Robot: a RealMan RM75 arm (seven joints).
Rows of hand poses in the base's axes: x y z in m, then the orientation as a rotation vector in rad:
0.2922, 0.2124, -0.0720, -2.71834, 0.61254, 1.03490
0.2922, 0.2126, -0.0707, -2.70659, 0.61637, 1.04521
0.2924, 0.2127, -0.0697, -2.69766, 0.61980, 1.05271
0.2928, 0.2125, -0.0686, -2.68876, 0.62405, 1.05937
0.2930, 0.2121, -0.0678, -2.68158, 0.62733, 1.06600
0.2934, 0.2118, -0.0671, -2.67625, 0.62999, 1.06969
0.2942, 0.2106, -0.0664, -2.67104, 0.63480, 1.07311
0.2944, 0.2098, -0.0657, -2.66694, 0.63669, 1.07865
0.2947, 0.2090, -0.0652, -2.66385, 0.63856, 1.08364
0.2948, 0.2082, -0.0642, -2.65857, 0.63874, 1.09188
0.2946, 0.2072, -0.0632, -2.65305, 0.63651, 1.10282
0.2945, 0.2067, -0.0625, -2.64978, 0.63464, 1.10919
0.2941, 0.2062, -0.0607, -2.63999, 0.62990, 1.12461
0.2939, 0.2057, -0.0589, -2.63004, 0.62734, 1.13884
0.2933, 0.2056, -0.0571, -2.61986, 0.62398, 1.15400
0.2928, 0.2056, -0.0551, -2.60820, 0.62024, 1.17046
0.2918, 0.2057, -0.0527, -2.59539, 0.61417, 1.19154
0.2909, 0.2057, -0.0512, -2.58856, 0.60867, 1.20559
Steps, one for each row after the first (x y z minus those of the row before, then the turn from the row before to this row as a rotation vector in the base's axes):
0.0000, 0.0002, 0.0013, 0.00666, 0.00804, -0.00546
0.0002, 0.0001, 0.0010, 0.00486, 0.00596, -0.00448
0.0004, -0.0002, 0.0011, 0.00459, 0.00550, -0.00506
0.0002, -0.0004, 0.0008, 0.00354, 0.00530, -0.00376
0.0004, -0.0003, 0.0007, 0.00272, 0.00313, -0.00314
0.0008, -0.0012, 0.0007, 0.00173, 0.00318, -0.00429
0.0002, -0.0008, 0.0007, 0.00169, 0.00424, -0.00182
0.0003, -0.0008, 0.0005, 0.00094, 0.00381, -0.00145
0.0001, -0.0008, 0.0010, 0.00293, 0.00599, -0.00092
-0.0002, -0.0010, 0.0010, 0.00369, 0.00760, 0.00080
-0.0001, -0.0005, 0.0007, 0.00242, 0.00437, 0.00075
-0.0004, -0.0005, 0.0018, 0.00744, 0.01073, 0.00110
-0.0002, -0.0005, 0.0018, 0.00675, 0.01022, -0.00033
-0.0006, -0.0001, 0.0018, 0.00704, 0.01083, 0.00022
-0.0005, 0.0000, 0.0020, 0.00808, 0.01186, 0.00006
-0.0010, 0.0001, 0.0024, 0.00905, 0.01492, 0.00183
-0.0009, 0.0000, 0.0015, 0.00522, 0.00964, 0.00284

